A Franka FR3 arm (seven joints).
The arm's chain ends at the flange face. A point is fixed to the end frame.
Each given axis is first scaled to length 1.
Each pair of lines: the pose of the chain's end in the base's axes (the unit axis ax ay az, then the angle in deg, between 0 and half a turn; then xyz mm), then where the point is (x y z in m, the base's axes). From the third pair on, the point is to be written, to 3 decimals.
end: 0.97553 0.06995 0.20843 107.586 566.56 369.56 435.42
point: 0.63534 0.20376 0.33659
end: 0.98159 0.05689 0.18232 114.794 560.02 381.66 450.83
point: 0.62243 0.22905 0.32916
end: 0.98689 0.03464 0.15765 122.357 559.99 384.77 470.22
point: 0.615 0.249 0.327
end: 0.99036 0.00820 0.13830 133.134 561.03 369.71 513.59
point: 0.610 0.262 0.346
